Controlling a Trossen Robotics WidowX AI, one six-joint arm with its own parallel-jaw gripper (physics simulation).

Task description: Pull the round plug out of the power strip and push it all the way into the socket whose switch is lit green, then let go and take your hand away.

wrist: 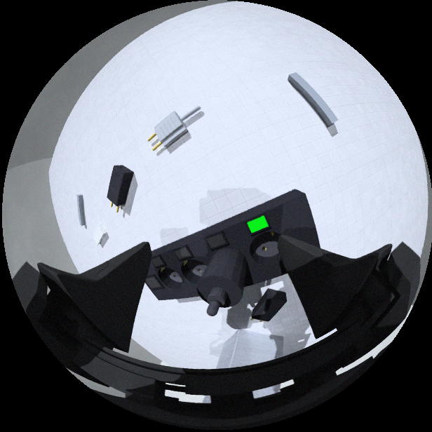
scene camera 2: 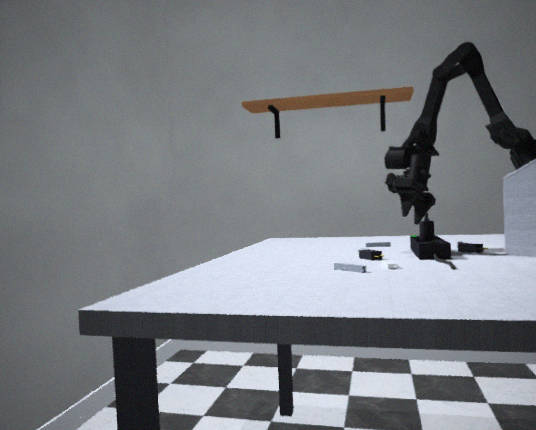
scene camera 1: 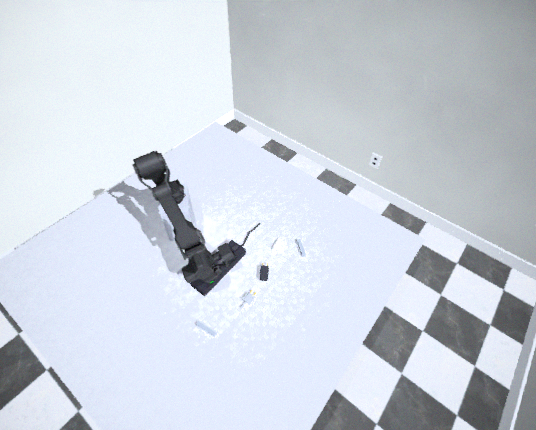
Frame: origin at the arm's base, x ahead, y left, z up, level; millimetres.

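Where they show: gripper, between the fingertips: (scene camera 2: 410,220); arm's base, origin of its link: (scene camera 2: 533,166) (scene camera 1: 174,196).
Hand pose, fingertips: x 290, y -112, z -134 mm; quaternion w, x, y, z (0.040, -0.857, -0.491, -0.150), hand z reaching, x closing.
Things, the pixels of their centre, and the offset from my fingertips. "*": a spot on its surface instead.
- black power strip, a spot on its surface: (scene camera 2: 429,248) * dy +169, dx -18, dz -63 mm
- black round plug, middle of its body: (scene camera 2: 426,234) dy +22, dx -40, dz -40 mm
- black block-shaped plug, middle of its body: (scene camera 2: 372,255) (scene camera 1: 264,271) dy +142, dx +119, dz -80 mm
- grey two-pin plug, middle of its body: (scene camera 1: 250,296) dy +23, dx +134, dz -84 mm
- black plug, middle of its body: (scene camera 2: 473,247) dy +28, dx -163, dz -80 mm
- small white piece, middle of its body: (scene camera 2: 389,264) dy +283, dx +93, dz -85 mm
- cable, a spot on its surface: (scene camera 1: 250,232) * dy +266, dx -41, dz -85 mm
The black power strip (scene camera 1: 237,256) (scene camera 2: 429,248) (wrist: 296,212) lies on the table. In the wrist view its green-lit switch (wrist: 258,224) (scene camera 1: 211,282) is beside an empty round socket (wrist: 265,247) toward the right end. The black round plug (wrist: 224,272) (scene camera 2: 426,230) stands upright in the socket beside it, its stub pointing up at the camera. My gripper (wrist: 214,246) (scene camera 2: 411,219) is open above the strip, with the plug between and below its spread fingertips, apart from them in scene camera 2. In scene camera 1 the arm hides the plug.
A black block-shaped plug (scene camera 1: 264,272) (scene camera 2: 370,254) (wrist: 120,185), a grey two-pin plug (scene camera 1: 248,297) (wrist: 170,127), another black plug (scene camera 2: 470,247) (wrist: 269,304), grey bars (scene camera 1: 205,328) (scene camera 2: 350,267) (wrist: 312,99) and a small white piece (scene camera 2: 392,266) (wrist: 100,234) lie around the strip. A cable (scene camera 1: 251,233) leaves its end.
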